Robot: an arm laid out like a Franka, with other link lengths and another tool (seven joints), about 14 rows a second.
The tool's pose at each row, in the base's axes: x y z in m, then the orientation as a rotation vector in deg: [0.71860, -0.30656, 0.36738, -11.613, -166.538, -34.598]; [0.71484, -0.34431, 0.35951, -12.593, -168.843, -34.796]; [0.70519, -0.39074, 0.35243, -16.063, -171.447, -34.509]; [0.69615, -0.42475, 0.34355, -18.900, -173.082, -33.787]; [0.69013, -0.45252, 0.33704, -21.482, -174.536, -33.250]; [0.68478, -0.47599, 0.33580, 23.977, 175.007, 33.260]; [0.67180, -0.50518, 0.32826, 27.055, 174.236, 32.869]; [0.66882, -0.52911, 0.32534, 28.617, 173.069, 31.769]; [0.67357, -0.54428, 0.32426, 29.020, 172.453, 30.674]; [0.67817, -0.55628, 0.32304, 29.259, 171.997, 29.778]
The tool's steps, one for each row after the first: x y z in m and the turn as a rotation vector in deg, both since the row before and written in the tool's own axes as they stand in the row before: [-0.00154, -0.03795, -0.00767, -0.025, -2.428, 0.064]; [0.00299, -0.04651, -0.01127, 0.189, -3.171, 1.559]; [0.00233, -0.03591, -0.00475, 0.437, -2.097, 1.376]; [-0.00021, -0.02882, -0.00440, 0.306, -1.921, 1.220]; [-0.00030, -0.02289, -0.00755, -0.118, -1.547, 1.277]; [0.00457, -0.03223, -0.00417, 0.105, -0.772, 1.909]; [-0.00435, -0.02315, -0.00595, 0.391, -1.349, 0.886]; [-0.00934, -0.01235, -0.00375, 0.504, -0.863, 0.178]; [-0.00827, -0.00963, -0.00234, 0.426, -0.661, 0.091]
